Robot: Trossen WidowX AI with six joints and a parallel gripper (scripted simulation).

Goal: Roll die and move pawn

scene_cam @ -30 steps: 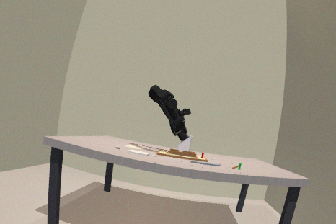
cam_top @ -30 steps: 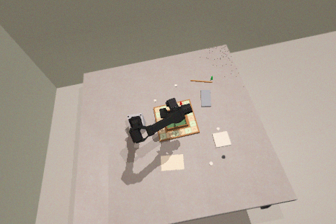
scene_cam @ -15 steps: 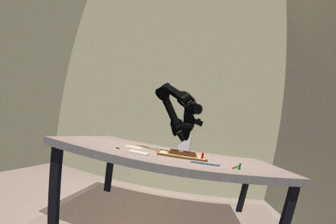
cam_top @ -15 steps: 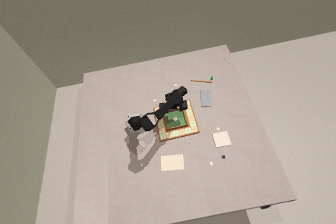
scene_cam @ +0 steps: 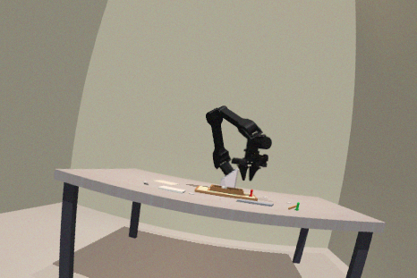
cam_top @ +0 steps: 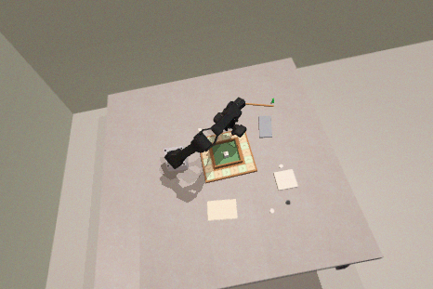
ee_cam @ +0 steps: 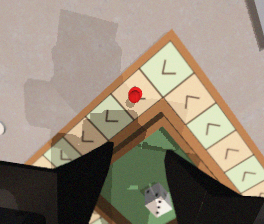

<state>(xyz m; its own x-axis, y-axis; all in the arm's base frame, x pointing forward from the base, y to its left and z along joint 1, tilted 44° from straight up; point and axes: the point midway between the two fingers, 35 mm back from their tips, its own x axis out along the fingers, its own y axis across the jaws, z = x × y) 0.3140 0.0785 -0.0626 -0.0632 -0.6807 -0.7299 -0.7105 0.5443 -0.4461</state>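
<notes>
My gripper tip is 20 mm short of the red pawn, 30 mm to the right of it and 60 mm above it. The rest, counted from my gripper tip: white die: 40 mm behind, 100 mm to the right, 60 mm below; grey card: 210 mm ahead, 60 mm to the left, 80 mm below; black disc: 230 mm ahead, 410 mm to the right, 80 mm below.
</notes>
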